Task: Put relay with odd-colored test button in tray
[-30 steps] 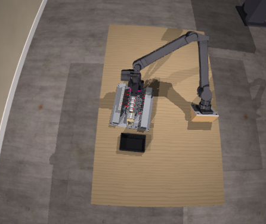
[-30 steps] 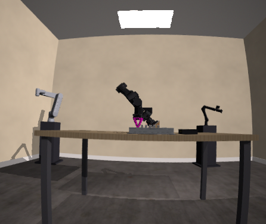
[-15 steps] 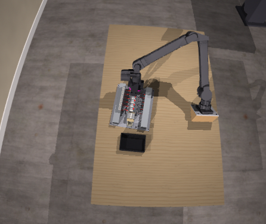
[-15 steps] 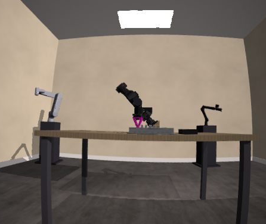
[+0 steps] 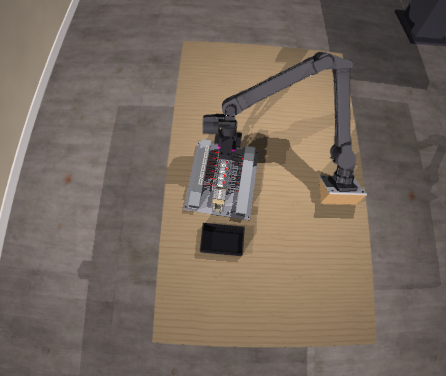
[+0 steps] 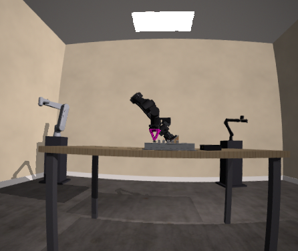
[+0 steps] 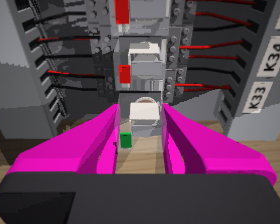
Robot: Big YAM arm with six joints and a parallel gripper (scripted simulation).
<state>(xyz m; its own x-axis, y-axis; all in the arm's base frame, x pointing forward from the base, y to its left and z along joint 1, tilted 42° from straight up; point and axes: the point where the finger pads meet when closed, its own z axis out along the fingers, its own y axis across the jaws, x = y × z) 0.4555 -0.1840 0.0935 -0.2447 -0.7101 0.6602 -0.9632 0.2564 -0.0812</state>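
The black tray is 5 cm ahead of my hand, 37 cm to the left of it and 5 cm below it. The rest, counted from my hand: relay: right at my hand.
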